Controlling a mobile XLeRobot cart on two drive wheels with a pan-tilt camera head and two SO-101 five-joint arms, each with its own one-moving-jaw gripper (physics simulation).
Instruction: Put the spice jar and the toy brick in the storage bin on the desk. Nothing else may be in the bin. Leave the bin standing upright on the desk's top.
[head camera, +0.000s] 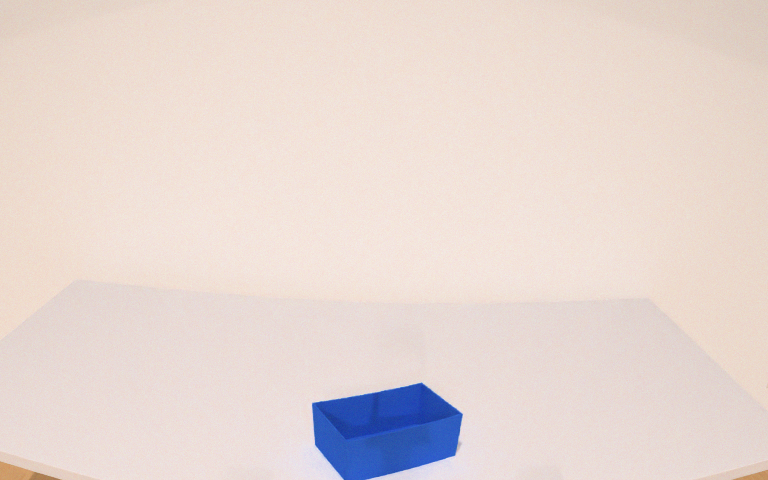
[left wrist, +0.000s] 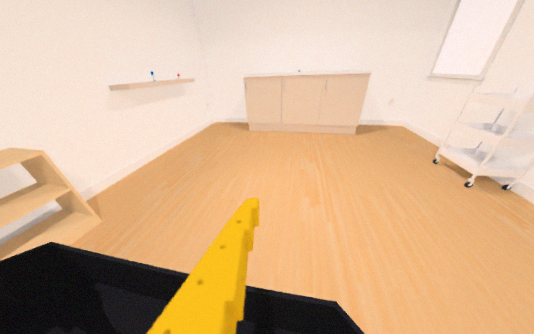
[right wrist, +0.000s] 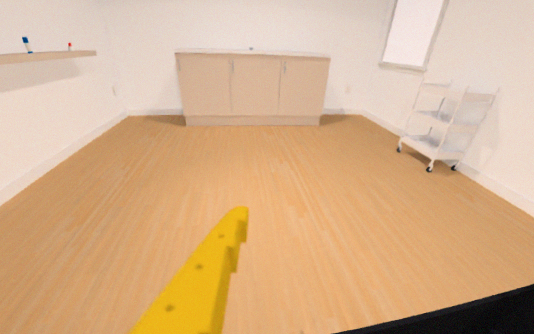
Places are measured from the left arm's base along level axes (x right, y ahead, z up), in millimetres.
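Pixels of known places: left hand, its tool point: (left wrist: 258, 208); right hand, its tool point: (right wrist: 247, 219).
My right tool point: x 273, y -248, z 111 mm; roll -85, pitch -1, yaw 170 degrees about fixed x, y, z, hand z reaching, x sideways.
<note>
Behind a point stands the place of what it marks.
The blue storage bin (head camera: 402, 452) @(x 204, y 631, z -20 mm) stands upright on the desk (head camera: 169, 367) @(x -187, y 877, z -55 mm), low in the head view. Its near wall hides most of its floor; the toy brick does not show in it from here. I cannot identify the spice jar for certain; a small red-topped thing (left wrist: 178, 75) @(x 1666, y -2403, z 171 mm) (right wrist: 70, 46) @(x 1659, y -2397, z 161 mm) and a blue-topped thing (left wrist: 152, 74) @(x 1666, y -1957, z 195 mm) (right wrist: 25, 40) @(x 1663, y -1955, z 204 mm) stand on a distant wall shelf (left wrist: 150, 85) @(x 1635, y -1843, z 90 mm) (right wrist: 65, 54) @(x 1626, y -2248, z 103 mm). My left gripper (left wrist: 252, 210) and my right gripper (right wrist: 241, 217) each show one notched jaw, fully open and empty, over the floor, away from the bin.
A cabinet (left wrist: 300, 100) @(x -2, y -2826, z -248 mm) (right wrist: 255, 85) @(x -7, y -2826, z -247 mm) with a tiny thing (left wrist: 299, 70) @(x 37, y -2838, z 154 mm) (right wrist: 251, 48) @(x 41, y -2840, z 153 mm) on top stands at the far wall. A white trolley (left wrist: 457, 157) @(x -1496, y -1754, z -590 mm) (right wrist: 425, 145) @(x -1697, y -1834, z -643 mm) stands at the right. A wooden shelf unit (left wrist: 47, 172) @(x 1591, y -726, z -320 mm) is at the left. A black tray edge (left wrist: 50, 270) (right wrist: 450, 320) lies close below.
</note>
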